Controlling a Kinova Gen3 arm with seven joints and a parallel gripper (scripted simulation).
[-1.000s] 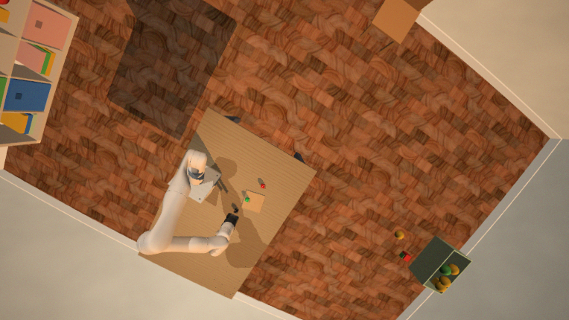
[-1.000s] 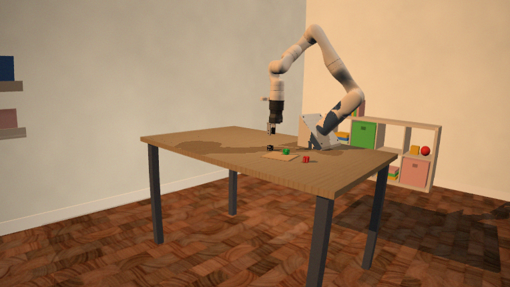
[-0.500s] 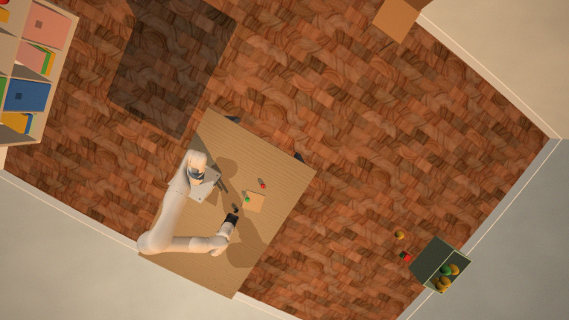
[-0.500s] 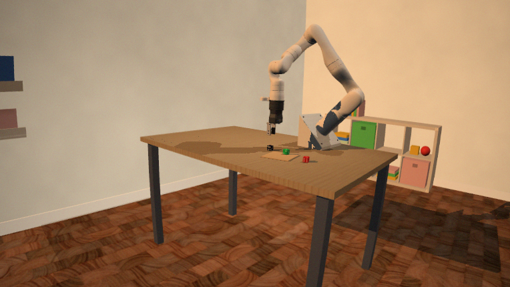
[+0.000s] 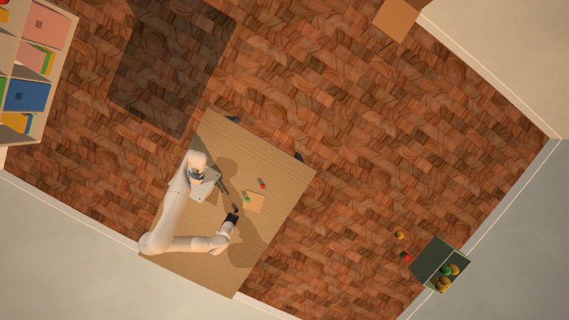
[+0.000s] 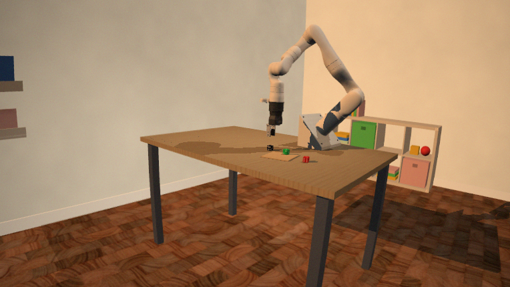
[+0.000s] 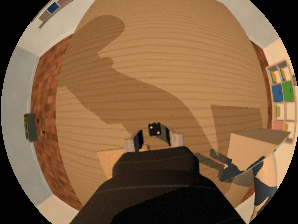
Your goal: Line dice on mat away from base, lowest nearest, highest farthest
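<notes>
Right now my hand is 80 mm above the black die. Round my hand: red die (270 mm to the left, 80 mm below, 70 mm ahead); green die (120 mm to the left, 80 mm below, 30 mm ahead); tan mat (120 mm to the left, 90 mm below, 70 mm ahead).
</notes>
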